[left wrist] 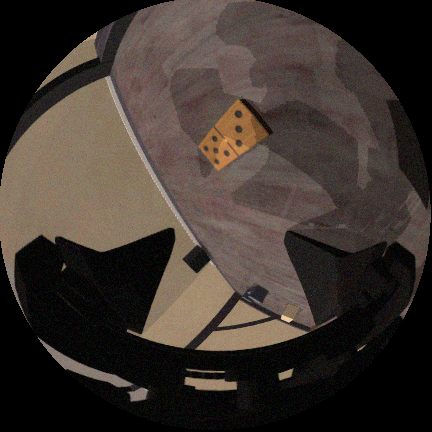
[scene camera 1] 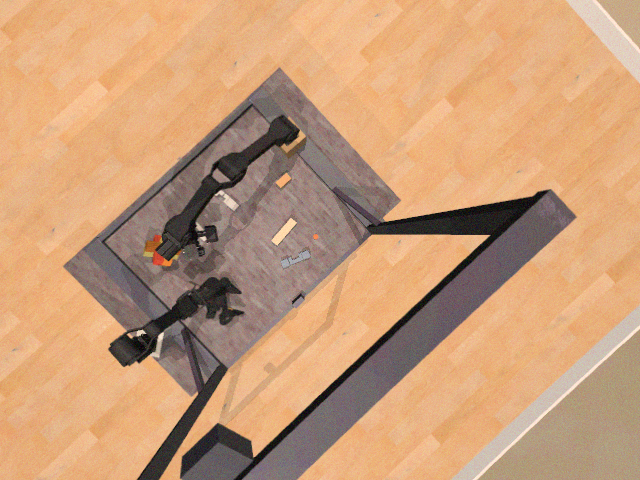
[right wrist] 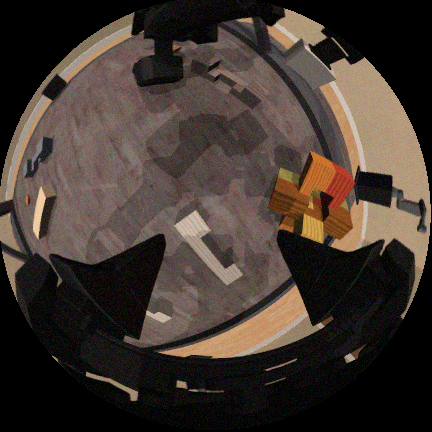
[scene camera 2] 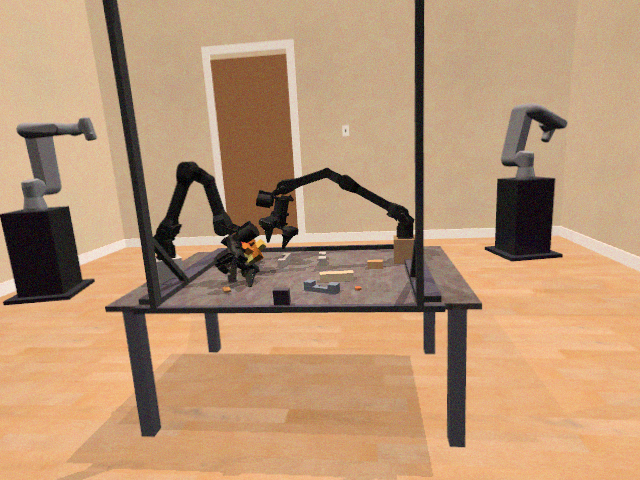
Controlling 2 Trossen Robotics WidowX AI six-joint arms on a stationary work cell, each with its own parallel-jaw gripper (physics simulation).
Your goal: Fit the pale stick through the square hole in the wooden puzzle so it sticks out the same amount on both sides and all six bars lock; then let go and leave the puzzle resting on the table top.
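Frame: origin at the left arm's base, x right, y down, z ahead, level; metres.
Seen in the pictures: left gripper, fingertip midpoint: (left wrist: 232,235) (scene camera 1: 242,303) (right wrist: 133,52) (scene camera 2: 242,282); right gripper, fingertip midpoint: (right wrist: 222,238) (scene camera 2: 275,245); left arm's base, origin of the base link: (scene camera 1: 148,342); right arm's base, origin of the base link: (scene camera 1: 287,134) (scene camera 2: 405,237).
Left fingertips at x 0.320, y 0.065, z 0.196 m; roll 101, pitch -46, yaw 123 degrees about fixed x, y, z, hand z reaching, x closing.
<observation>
Pixels of each thing's top centre, then the offset from my left fingertips to it.
- pale stick, middle of its top: (right wrist: 37,215) (left wrist: 285,318) (scene camera 2: 336,272) (scene camera 1: 284,231) dx +0.119, dy -0.002, dz +0.322 m
- whitish notched bar, middle of its top: (right wrist: 213,254) (scene camera 2: 284,256) dx -0.236, dy -0.002, dz +0.276 m
- orange domino, middle of its top: (left wrist: 225,140) (scene camera 2: 226,288) dx -0.038, dy +0.021, dz -0.050 m
- blue-grey bracket, middle of its top: (left wrist: 249,299) (scene camera 2: 321,282) (scene camera 1: 295,259) dx +0.186, dy -0.002, dz +0.217 m
- orange block, middle of its top: (scene camera 2: 375,260) (scene camera 1: 283,180) dx +0.081, dy -0.001, dz +0.531 m
- small orange piece, middle of its top: (scene camera 1: 315,236) dx +0.253, dy +0.021, dz +0.323 m
The pale stick (scene camera 1: 284,231) (scene camera 2: 336,275) (right wrist: 44,212) lies flat on the table, apart from the puzzle. The wooden puzzle (scene camera 1: 159,259) (scene camera 2: 254,250) (right wrist: 290,197), of orange, red, yellow and brown bars, sits near the table's left end in scene camera 1; a dark gap shows among its bars in the right wrist view. My right gripper (scene camera 2: 277,240) (right wrist: 222,238) is open and empty above the table, with the puzzle beyond one fingertip; the arm partly covers the puzzle in scene camera 1. My left gripper (scene camera 1: 238,302) (scene camera 2: 241,279) (left wrist: 232,235) is open and empty, low over the table near its edge.
A whitish notched bar (right wrist: 202,250) lies below the right gripper. An orange domino (left wrist: 235,135) (scene camera 2: 226,289) lies near the left gripper. A blue-grey bracket (scene camera 1: 295,258) (scene camera 2: 321,287), an orange block (scene camera 1: 283,180) (scene camera 2: 374,264) and a small orange piece (scene camera 1: 315,236) lie around the pale stick.
</observation>
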